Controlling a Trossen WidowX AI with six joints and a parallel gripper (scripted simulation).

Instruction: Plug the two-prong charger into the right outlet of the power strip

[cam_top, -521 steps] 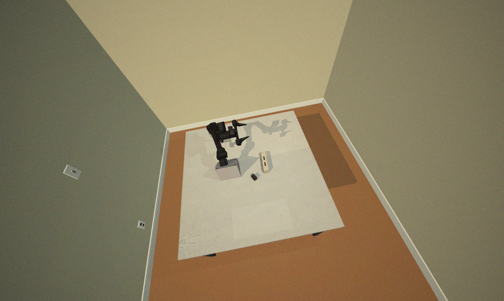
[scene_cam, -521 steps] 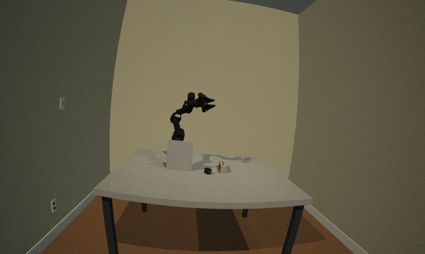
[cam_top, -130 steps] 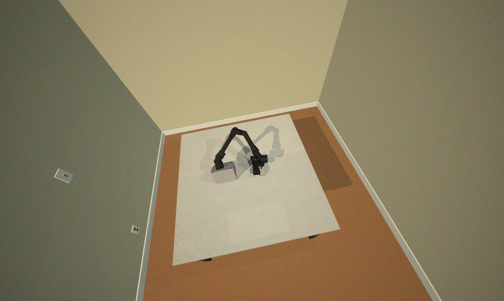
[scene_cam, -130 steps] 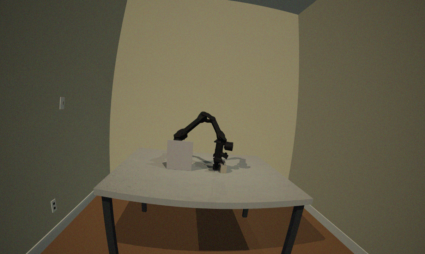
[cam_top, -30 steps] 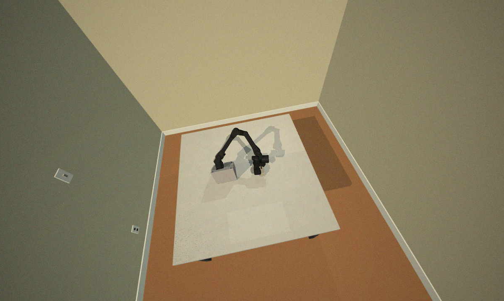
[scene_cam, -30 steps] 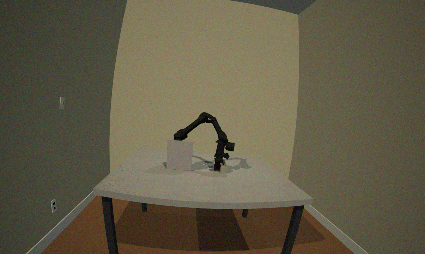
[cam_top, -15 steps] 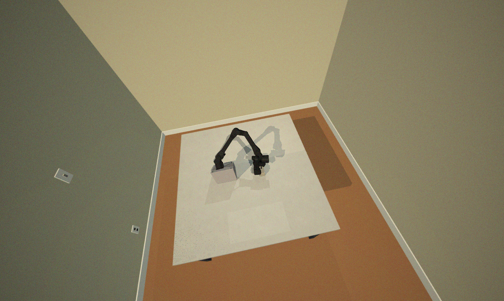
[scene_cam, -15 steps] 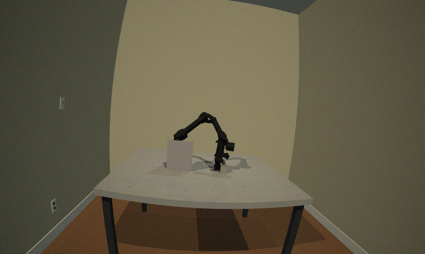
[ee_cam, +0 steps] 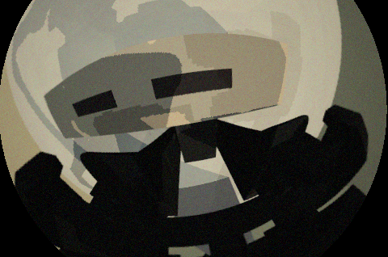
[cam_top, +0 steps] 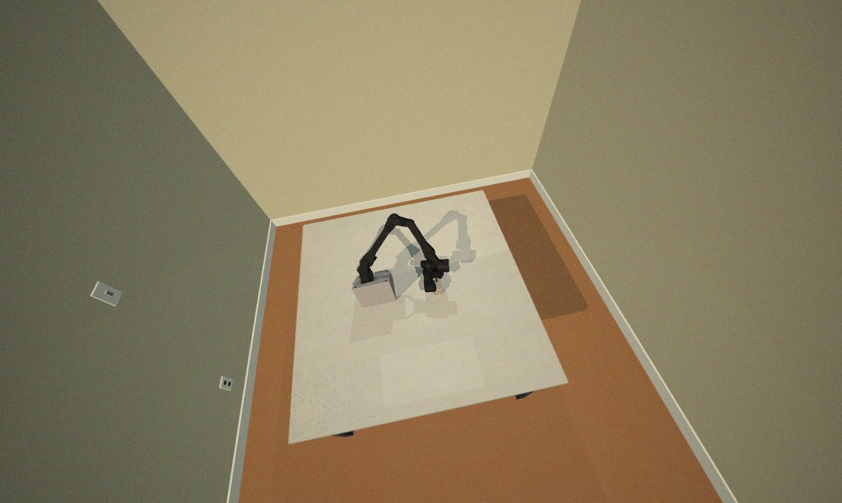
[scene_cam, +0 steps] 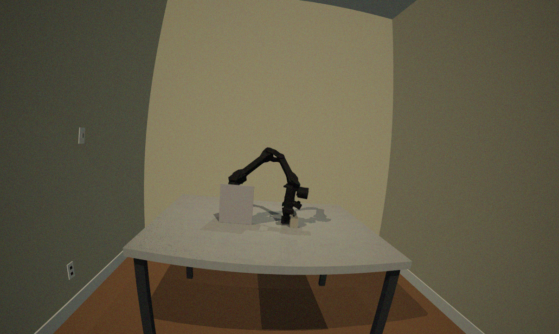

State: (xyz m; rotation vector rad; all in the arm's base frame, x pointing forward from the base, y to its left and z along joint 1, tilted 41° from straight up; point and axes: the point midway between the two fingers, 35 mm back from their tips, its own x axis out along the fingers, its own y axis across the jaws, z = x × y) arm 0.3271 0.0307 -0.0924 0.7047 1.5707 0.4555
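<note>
My gripper tip is 2 cm short of the dark two-prong charger and 1 cm below it.
</note>
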